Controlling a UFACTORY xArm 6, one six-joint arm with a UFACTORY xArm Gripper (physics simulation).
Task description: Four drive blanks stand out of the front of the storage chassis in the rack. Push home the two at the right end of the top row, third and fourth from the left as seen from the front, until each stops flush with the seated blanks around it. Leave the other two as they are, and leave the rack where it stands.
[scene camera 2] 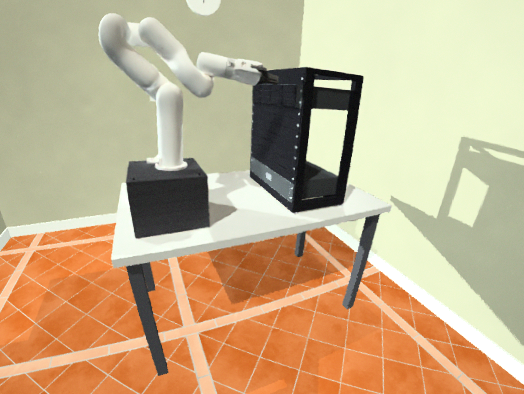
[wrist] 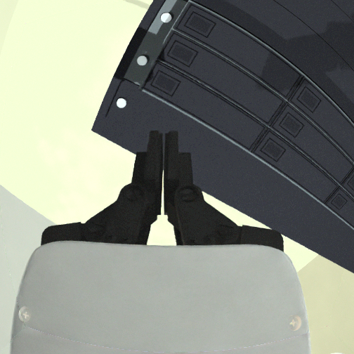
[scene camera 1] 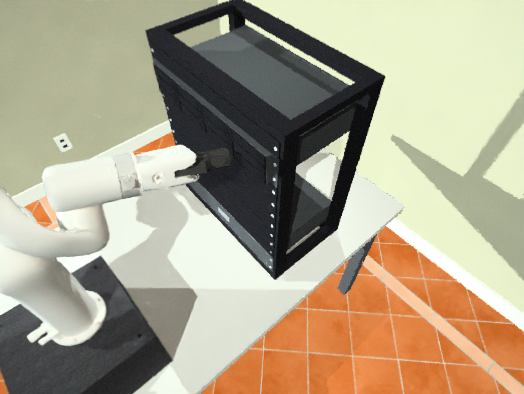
I see my gripper and a black rack.
My gripper shows as well in the wrist view.
